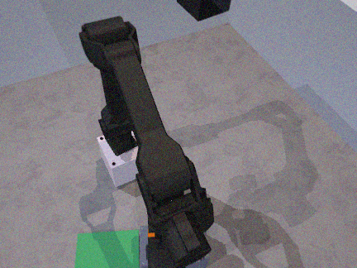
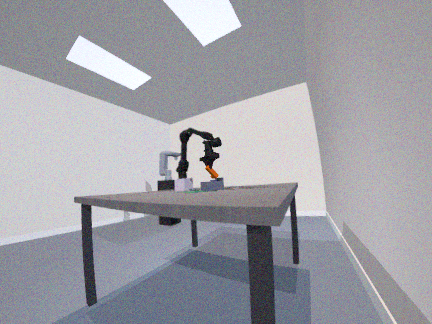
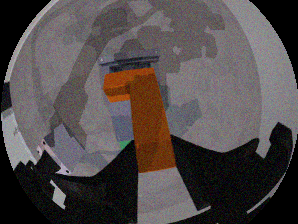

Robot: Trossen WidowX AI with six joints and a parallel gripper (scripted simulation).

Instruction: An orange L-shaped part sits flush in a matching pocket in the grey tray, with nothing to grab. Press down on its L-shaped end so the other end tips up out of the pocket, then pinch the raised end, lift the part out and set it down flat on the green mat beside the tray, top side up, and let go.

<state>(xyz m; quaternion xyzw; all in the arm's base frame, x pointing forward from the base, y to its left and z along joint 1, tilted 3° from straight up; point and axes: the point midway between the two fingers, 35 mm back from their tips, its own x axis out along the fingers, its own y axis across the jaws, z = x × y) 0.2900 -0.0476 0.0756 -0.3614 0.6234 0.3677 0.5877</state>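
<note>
Now: gripper tip 7 cm past the green mat, 11 cm to the left of it and 17 cm above it. Also, from my gripper tip: orange L-shaped part: 4 cm to the left, 3 cm below.
</note>
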